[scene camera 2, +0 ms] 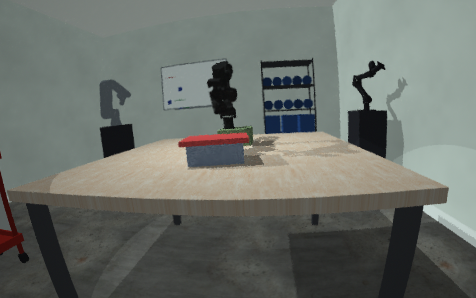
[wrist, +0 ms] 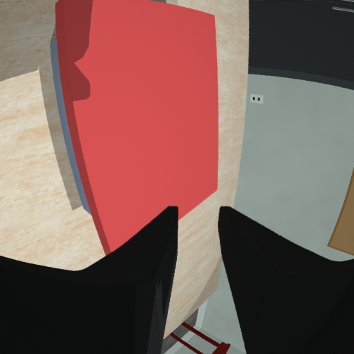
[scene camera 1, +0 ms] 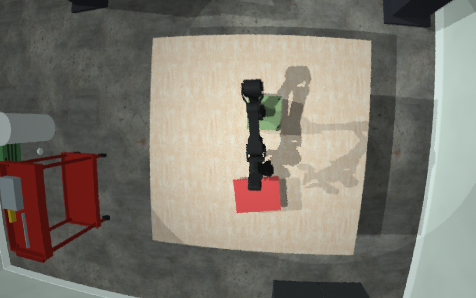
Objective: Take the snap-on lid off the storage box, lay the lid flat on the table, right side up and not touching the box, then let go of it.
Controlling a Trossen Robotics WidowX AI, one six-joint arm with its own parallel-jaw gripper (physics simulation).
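Observation:
The red lid [scene camera 1: 257, 197] [scene camera 2: 214, 140] [wrist: 155, 110] lies right side up on top of the blue-grey storage box [scene camera 2: 215, 155] [wrist: 70, 140]. One side wall of the box shows along the left of the lid in the wrist view. Whether the lid is fully snapped on cannot be told. My gripper [scene camera 1: 255, 188] [wrist: 198, 215] is above the back part of the lid in scene camera 1. Its fingers stand apart with a narrow gap and hold nothing. In scene camera 2 the arm rises behind the box, and its fingertips cannot be made out.
A green block-like object [scene camera 1: 273, 120] [scene camera 2: 245, 134] is on the table [scene camera 1: 195, 200] [scene camera 2: 320, 175] behind the storage box, partly under the arm. A red cart [scene camera 1: 82, 190] stands on the floor beyond the table's left side in scene camera 1.

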